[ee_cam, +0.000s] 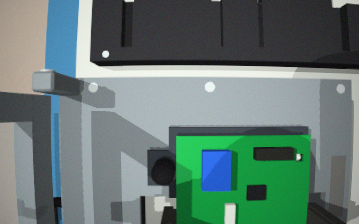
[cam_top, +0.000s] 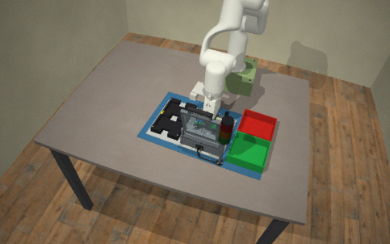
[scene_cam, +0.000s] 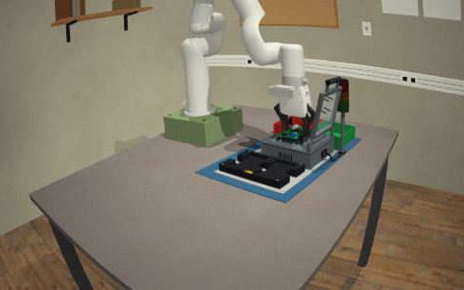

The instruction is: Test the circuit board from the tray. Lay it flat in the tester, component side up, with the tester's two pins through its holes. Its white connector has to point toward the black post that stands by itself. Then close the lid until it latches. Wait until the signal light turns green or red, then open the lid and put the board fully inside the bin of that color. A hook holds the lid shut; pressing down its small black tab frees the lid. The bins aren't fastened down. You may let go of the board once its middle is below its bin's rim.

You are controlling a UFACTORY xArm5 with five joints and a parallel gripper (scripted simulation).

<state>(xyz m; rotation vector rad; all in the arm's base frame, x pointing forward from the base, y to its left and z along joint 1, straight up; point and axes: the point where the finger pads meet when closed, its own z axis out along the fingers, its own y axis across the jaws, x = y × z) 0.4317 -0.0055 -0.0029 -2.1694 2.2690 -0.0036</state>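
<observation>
Right now the green circuit board is right at my hand. Also, from my hand: green bin 200 mm to the left, 70 mm below, 50 mm ahead; then clear lid 120 mm ahead, 100 mm above, 10 mm to the right; then nest 10 mm to the left, 10 mm below, 10 mm ahead.
</observation>
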